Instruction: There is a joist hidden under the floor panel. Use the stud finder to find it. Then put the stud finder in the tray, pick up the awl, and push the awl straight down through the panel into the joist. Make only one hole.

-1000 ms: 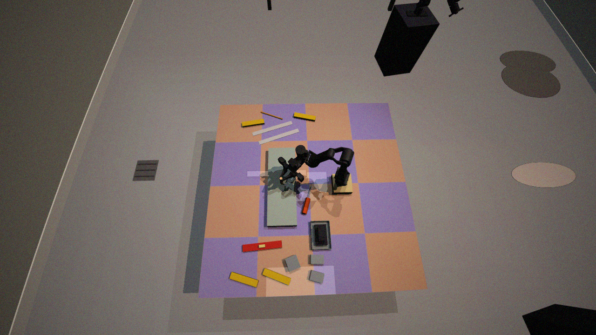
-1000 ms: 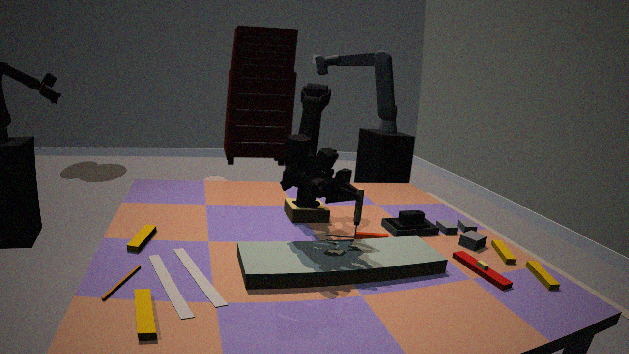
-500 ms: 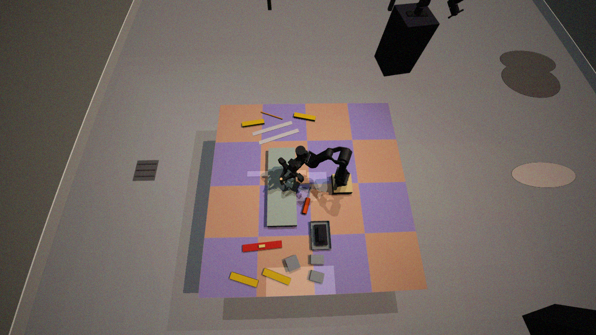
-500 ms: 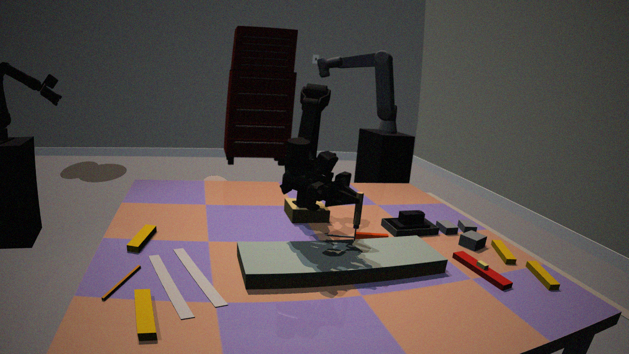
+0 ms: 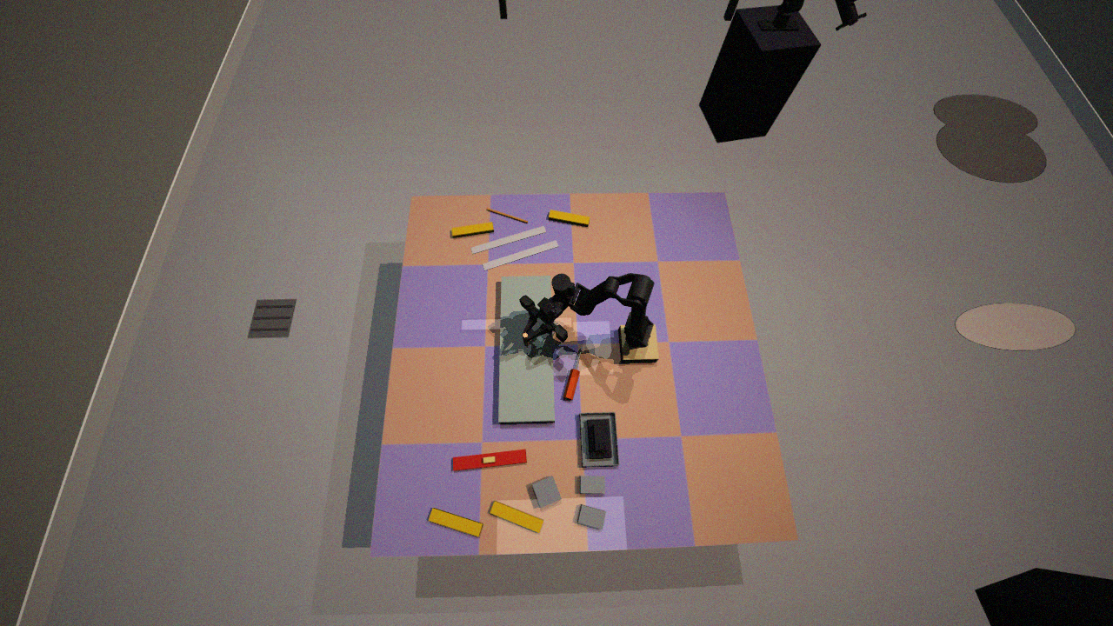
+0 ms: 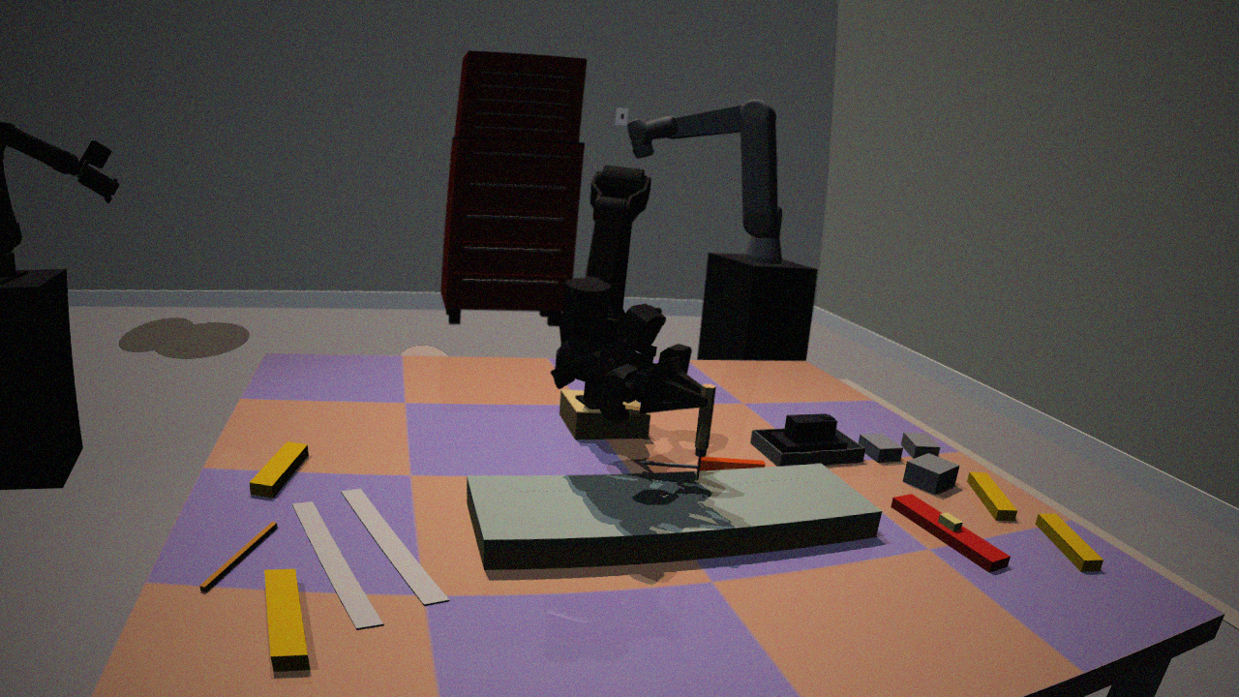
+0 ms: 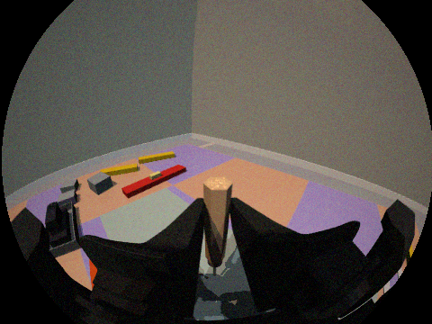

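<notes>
My gripper tip is 60 mm above the awl. Also, from my gripper tip: stud finder 170 mm behind, 350 mm to the left, 120 mm below; then tray 170 mm behind, 330 mm to the left, 160 mm below; then red level 180 mm ahead, 320 mm to the left, 160 mm below.
</notes>
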